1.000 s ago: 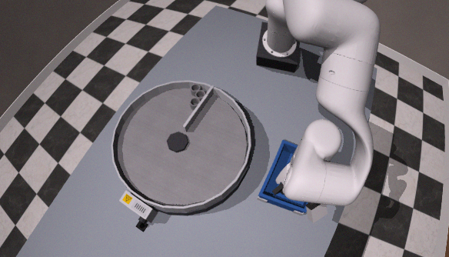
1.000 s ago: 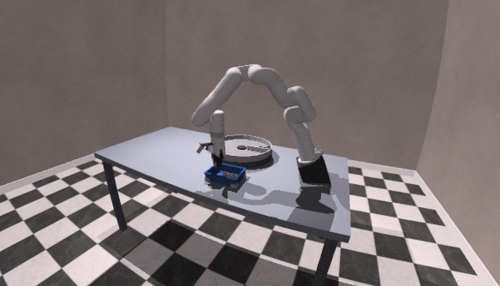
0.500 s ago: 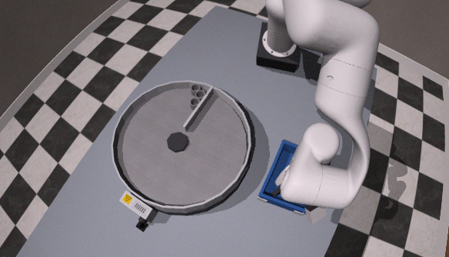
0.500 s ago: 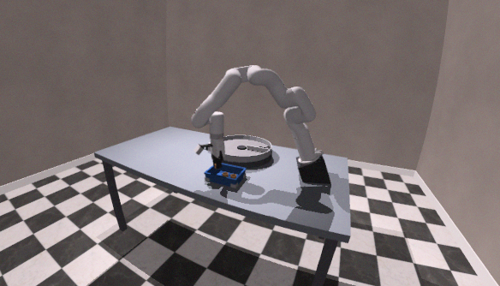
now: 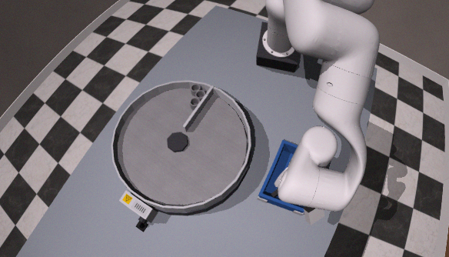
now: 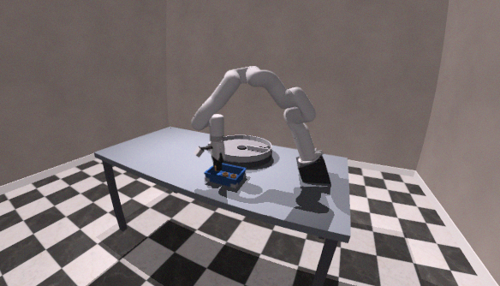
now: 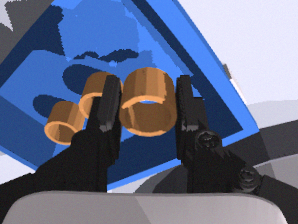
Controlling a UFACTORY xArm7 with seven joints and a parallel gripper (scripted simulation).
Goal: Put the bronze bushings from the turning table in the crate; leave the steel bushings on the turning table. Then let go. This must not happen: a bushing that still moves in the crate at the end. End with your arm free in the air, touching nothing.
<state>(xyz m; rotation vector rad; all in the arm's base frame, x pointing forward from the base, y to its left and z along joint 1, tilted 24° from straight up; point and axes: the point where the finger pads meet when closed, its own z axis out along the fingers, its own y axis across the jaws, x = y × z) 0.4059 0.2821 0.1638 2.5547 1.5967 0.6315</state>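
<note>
Now: hand 5 cm past the blue crate, 1 cm to the left of it and 4 cm above it. The rest, counted from my hand: turning table 8 cm ahead, 34 cm to the right, 2 cm below.
</note>
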